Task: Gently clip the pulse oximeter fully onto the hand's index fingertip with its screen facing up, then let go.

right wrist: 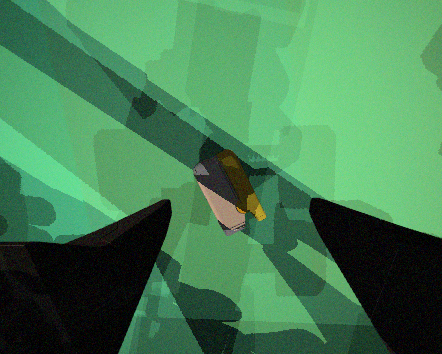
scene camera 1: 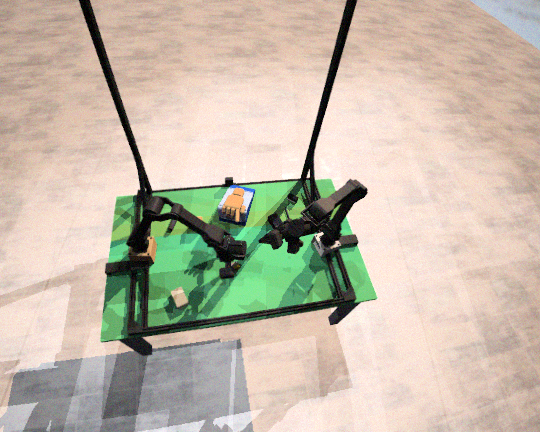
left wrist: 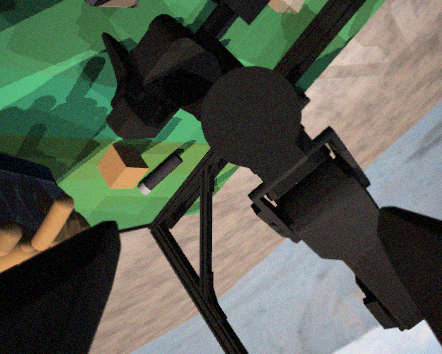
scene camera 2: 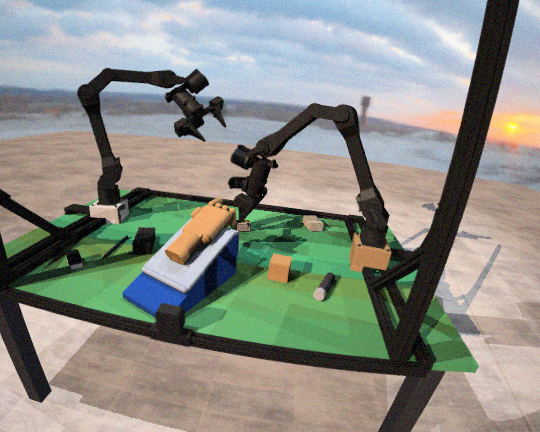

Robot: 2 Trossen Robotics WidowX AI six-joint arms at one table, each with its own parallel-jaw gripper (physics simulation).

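Frame: origin at the left arm's base, x ahead, y right, z down, level; millimetres.
Seen in the pictures: left gripper, fingertip midpoint: [scene camera 1: 263, 237] [left wrist: 249, 227] [scene camera 2: 215, 133]; right gripper, fingertip midpoint: [right wrist: 240, 205] [scene camera 1: 232, 265] [scene camera 2: 244, 217]; left arm's base, origin of the base link: [scene camera 1: 327, 240] [scene camera 2: 109, 202]; right arm's base, origin of the base link: [scene camera 1: 140, 246] [scene camera 2: 372, 242].
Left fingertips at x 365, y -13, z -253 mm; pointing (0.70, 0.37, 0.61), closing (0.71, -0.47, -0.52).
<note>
Pixels of each thing's top centre, then the offset from my left fingertips to it. "*": a spot on its surface instead.
- pulse oximeter, middle of its top: [right wrist: 230, 194] [scene camera 2: 242, 221] dz +280, dx +106, dy +55 mm
- sloped blue-and-white support, surface spot: [scene camera 2: 162, 274] * dz +255, dx -74, dy +437 mm
- orange cube, middle of its top: [left wrist: 129, 178] [scene camera 2: 281, 259] dz +262, dx +199, dy +337 mm
- dark cylinder, middle of its top: [left wrist: 163, 179] [scene camera 2: 326, 281] dz +284, dx +305, dy +397 mm
- beige block, middle of its top: [scene camera 2: 313, 219] [scene camera 1: 179, 296] dz +282, dx +371, dy -3 mm
- black box, middle of its top: [scene camera 2: 144, 234] [scene camera 1: 277, 222] dz +277, dx -183, dy +205 mm
- thin black rod, middle of its top: [scene camera 2: 115, 245] dz +302, dx -263, dy +232 mm
- small black item, middle of its top: [scene camera 2: 73, 253] dz +279, dx -333, dy +333 mm
The pulse oximeter [scene camera 2: 243, 226] [right wrist: 218, 196], pale and dark grey with a yellow part, lies on the green table; both halves show from above, so it seems to be on its side. My right gripper [scene camera 2: 242, 202] [right wrist: 240, 205] is open and empty, low above the oximeter, which shows between and beyond its fingertips in the right wrist view. The tan hand [scene camera 1: 234, 199] [scene camera 2: 204, 226] rests palm-down on a sloped blue-and-white support [scene camera 2: 162, 274], one finger extended; no oximeter is on it. My left gripper [scene camera 1: 275, 247] [scene camera 2: 214, 133] [left wrist: 249, 227] is open and empty, high above the table.
An orange cube [scene camera 2: 279, 268] [left wrist: 119, 169] and a dark cylinder [scene camera 2: 325, 286] [left wrist: 162, 173] lie beside the support. A beige block [scene camera 1: 179, 297] [scene camera 2: 314, 223] lies near the right arm's side. A black box [scene camera 2: 144, 240], a thin black rod [scene camera 2: 115, 247] and a small black item [scene camera 2: 75, 259] lie across the support.
</note>
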